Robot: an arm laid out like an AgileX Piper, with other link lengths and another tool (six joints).
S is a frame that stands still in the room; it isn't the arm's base.
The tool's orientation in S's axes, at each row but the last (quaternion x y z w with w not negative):
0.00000, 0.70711, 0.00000, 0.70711
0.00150, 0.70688, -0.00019, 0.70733
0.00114, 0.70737, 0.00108, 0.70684
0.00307, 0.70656, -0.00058, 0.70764
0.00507, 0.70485, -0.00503, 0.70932
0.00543, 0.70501, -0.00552, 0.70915
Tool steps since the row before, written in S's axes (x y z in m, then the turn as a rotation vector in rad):
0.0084, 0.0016, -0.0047, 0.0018, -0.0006, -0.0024
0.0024, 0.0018, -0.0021, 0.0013, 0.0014, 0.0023
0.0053, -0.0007, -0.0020, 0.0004, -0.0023, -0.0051
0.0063, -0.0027, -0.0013, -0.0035, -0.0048, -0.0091
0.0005, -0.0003, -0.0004, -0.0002, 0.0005, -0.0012
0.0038, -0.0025, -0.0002, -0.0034, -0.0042, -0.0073
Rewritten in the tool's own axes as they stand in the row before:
0.0047, 0.0016, 0.0084, 0.0024, -0.0006, 0.0018
0.0021, 0.0018, 0.0024, -0.0023, 0.0014, 0.0013
0.0020, -0.0007, 0.0053, 0.0051, -0.0023, 0.0004
0.0013, -0.0027, 0.0063, 0.0091, -0.0049, -0.0035
0.0004, -0.0003, 0.0005, 0.0012, 0.0005, -0.0002
0.0002, -0.0024, 0.0038, 0.0073, -0.0043, -0.0034

